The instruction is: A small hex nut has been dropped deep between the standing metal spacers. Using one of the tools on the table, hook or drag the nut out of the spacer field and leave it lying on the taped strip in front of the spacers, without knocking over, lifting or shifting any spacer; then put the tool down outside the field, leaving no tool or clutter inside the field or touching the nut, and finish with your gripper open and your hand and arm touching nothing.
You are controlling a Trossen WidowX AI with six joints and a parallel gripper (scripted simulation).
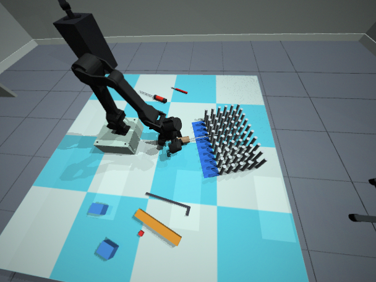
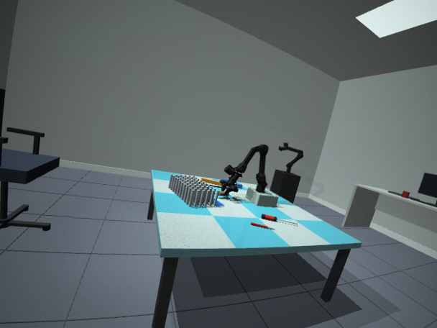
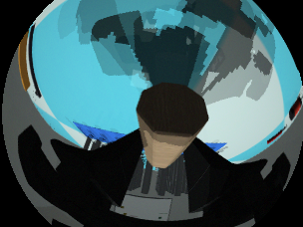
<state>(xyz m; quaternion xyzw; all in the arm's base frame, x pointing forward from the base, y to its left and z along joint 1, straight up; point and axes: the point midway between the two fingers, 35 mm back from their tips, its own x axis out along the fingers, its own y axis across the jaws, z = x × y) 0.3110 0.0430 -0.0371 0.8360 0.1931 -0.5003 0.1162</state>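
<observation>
Now: gripper tip 12 cm short of the blue taped strip, 2 cm to the right of it and 3 cm above it. The rest, counted from my gripper tip: wooden-handled tool: 9 cm ahead, 4 cm to the left; then small red cube: 4 cm behind, 47 cm to the right, 2 cm below; then orange flat bar: 2 cm ahead, 42 cm to the right, 1 cm below.
</observation>
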